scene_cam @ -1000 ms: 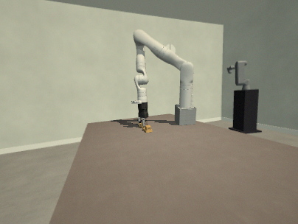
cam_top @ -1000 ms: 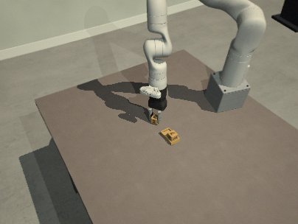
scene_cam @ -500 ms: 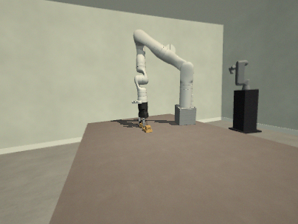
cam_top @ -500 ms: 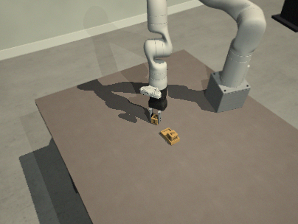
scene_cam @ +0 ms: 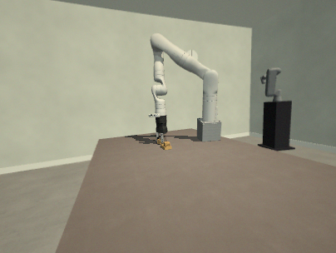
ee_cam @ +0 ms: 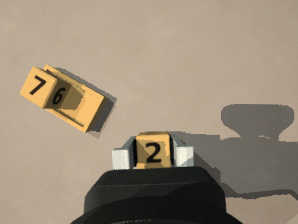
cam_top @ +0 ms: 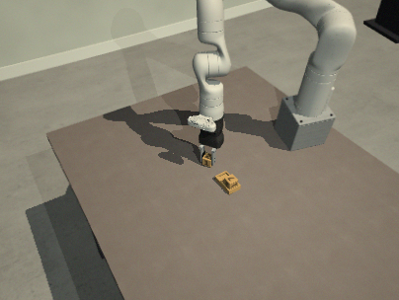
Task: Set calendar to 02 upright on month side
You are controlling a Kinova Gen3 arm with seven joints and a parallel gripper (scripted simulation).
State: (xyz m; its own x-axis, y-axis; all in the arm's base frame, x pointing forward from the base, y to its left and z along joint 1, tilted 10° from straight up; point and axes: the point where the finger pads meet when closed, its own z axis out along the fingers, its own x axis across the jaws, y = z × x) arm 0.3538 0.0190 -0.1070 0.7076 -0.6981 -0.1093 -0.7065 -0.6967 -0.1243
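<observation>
My hand is 1 cm above the orange cube. From my hand the other things lie so: tray (3 cm behind, 11 cm to the left, 2 cm below).
</observation>
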